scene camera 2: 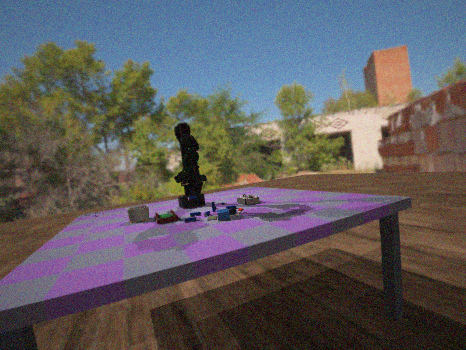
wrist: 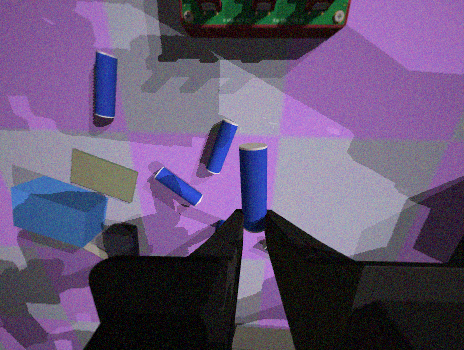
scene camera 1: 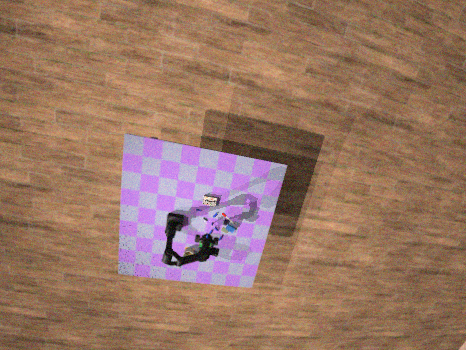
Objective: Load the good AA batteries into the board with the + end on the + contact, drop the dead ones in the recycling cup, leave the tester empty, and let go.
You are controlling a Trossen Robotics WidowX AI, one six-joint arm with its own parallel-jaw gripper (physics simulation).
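Pixels of known places: gripper, between the fingertips: (scene camera 2: pixel 197 197) (wrist: pixel 253 216) (scene camera 1: pixel 207 233); arm's base, origin of its link: (scene camera 2: pixel 190 195) (scene camera 1: pixel 172 223).
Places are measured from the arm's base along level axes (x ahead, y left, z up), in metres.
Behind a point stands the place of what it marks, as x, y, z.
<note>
My gripper (wrist: pixel 253 216) {0.299, -0.057, 0.015} is shut on a blue AA battery (wrist: pixel 254 182) {0.299, -0.085, 0.027} and holds it by its lower end, with its pale end pointing up the wrist view. Three other blue batteries (wrist: pixel 106 85) {0.412, -0.141, -0.046} (wrist: pixel 221 147) {0.323, -0.088, -0.044} (wrist: pixel 178 186) {0.367, -0.051, -0.045} lie apart on the table, left of the held one. The green board (wrist: pixel 280 20) {0.278, -0.172, -0.039} (scene camera 2: pixel 165 217) {0.321, -0.220, -0.041} with its dark red edge is cut off at the top of the wrist view. A grey container (scene camera 2: pixel 138 214) {0.197, -0.316, -0.025}, perhaps the cup, stands beside it in scene camera 2. I cannot tell which object is the tester, nor read any battery marking.
A blue block (wrist: pixel 55 212) {0.482, -0.034, -0.028} (scene camera 2: pixel 224 215) {0.525, -0.037, -0.042} and an olive plate (wrist: pixel 104 175) {0.446, -0.061, -0.056} are at the left in the wrist view, with a dark cylindrical object (wrist: pixel 121 240) {0.437, 0.009, -0.041} near the left finger. A pale-topped box (scene camera 1: pixel 211 200) {0.298, 0.226, -0.029} (scene camera 2: pixel 248 200) {0.337, 0.190, -0.038} stands on the checkered table (scene camera 1: pixel 150 170) {-0.208, 0.414, -0.059}.
</note>
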